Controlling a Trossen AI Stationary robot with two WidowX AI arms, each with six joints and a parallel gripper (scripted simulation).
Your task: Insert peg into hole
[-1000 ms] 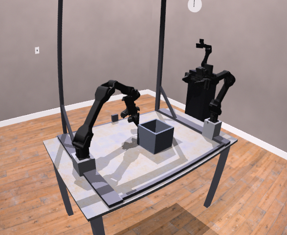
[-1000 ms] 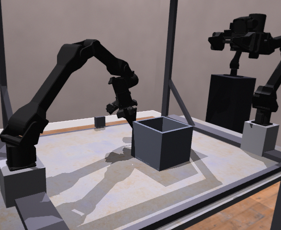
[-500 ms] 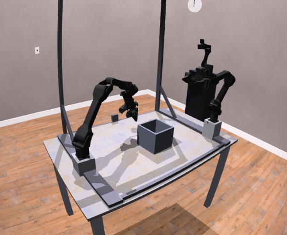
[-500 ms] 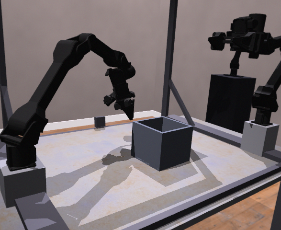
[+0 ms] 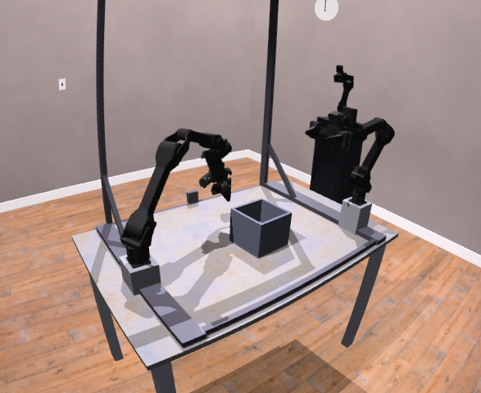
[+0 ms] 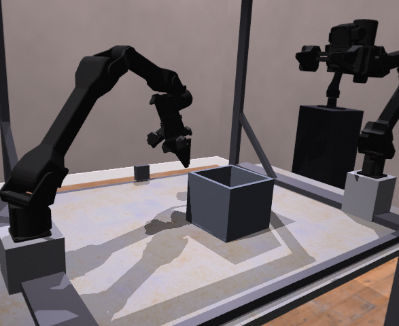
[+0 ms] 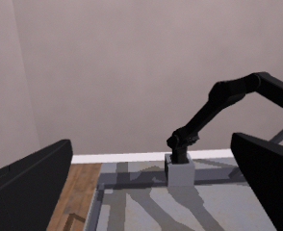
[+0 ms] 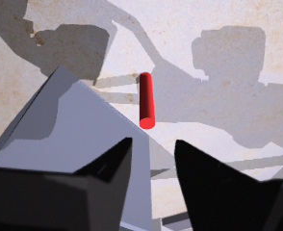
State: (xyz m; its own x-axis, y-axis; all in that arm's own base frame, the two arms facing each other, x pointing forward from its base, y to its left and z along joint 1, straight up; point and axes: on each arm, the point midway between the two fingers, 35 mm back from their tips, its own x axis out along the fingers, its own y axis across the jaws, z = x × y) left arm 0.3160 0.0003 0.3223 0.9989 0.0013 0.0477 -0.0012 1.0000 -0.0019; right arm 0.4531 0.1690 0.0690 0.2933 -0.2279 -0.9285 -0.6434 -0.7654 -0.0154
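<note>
My right hand is 2 cm short of the red peg, 3 cm to the right of it and 12 cm above it. The rest, counted from my right hand: plate 16 cm ahead, 7 cm to the left, 11 cm below.
</note>
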